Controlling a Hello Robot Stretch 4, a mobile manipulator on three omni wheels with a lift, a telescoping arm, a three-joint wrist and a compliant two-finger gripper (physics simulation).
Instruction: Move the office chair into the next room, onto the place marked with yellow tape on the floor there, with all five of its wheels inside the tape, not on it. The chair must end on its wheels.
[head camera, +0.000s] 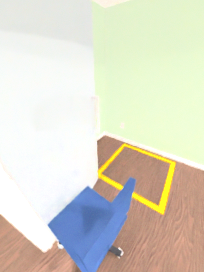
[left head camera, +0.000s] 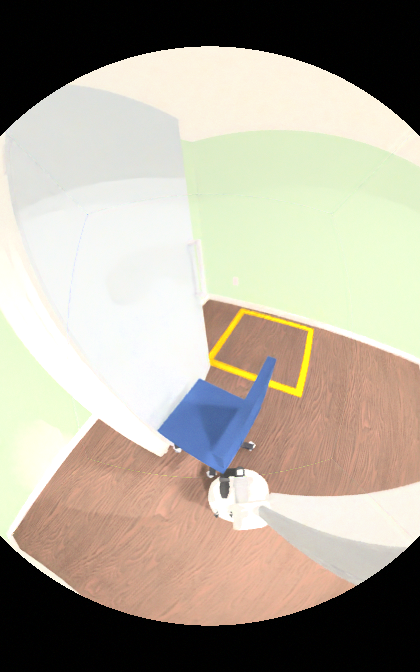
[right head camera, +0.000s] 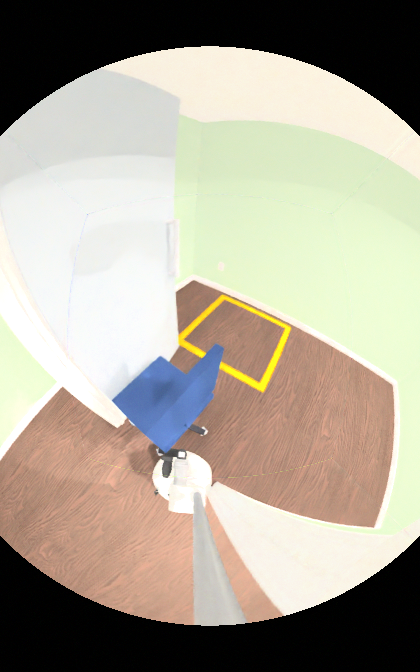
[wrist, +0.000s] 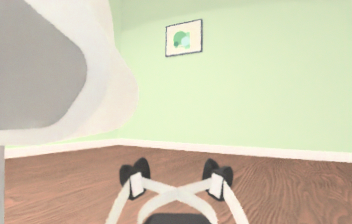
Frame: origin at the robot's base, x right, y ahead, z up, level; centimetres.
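Seen in the pictures: gripper, fingertip midpoint: (right head camera: 162, 496) (wrist: 176, 171).
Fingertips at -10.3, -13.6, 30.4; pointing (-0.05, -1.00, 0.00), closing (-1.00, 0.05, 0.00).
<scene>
Pixels of each thing's top centre, then the offset from my fingertips to it, as dx, dy, dz. "spot": a spot on its surface instead.
- blue office chair, surface spot: (right head camera: 160, 395) spot: -6.2, +65.2, +13.7
- yellow tape square, surface spot: (right head camera: 277, 357) (head camera: 169, 185) spot: +103.7, +135.6, -33.3
- pale wall end, surface spot: (right head camera: 245, 525) spot: +30.9, +6.2, +72.7
The blue office chair (head camera: 82, 225) (left head camera: 205, 417) (right head camera: 160, 395) stands upright at the doorway, its seat toward the white door and its backrest toward the right. Some of its wheels show on the floor; the others are hidden. The yellow tape square (head camera: 169, 186) (left head camera: 306, 364) (right head camera: 277, 357) lies on the floor beyond the chair, near the green wall. The backrest covers a bit of its near edge in the head views. My gripper (wrist: 176, 171) is open and empty, its two fingertips apart. In the left and right head views my wrist is low behind the chair; the fingertips are hard to make out there.
The white door (head camera: 50, 100) (left head camera: 135, 280) (right head camera: 100, 310) stands open left of the chair. A white door post (left head camera: 125, 425) is close to the seat's left side. A pale wall end (left head camera: 325, 507) (right head camera: 245, 525) is at the lower right. A framed picture (wrist: 184, 38) hangs on the wall.
</scene>
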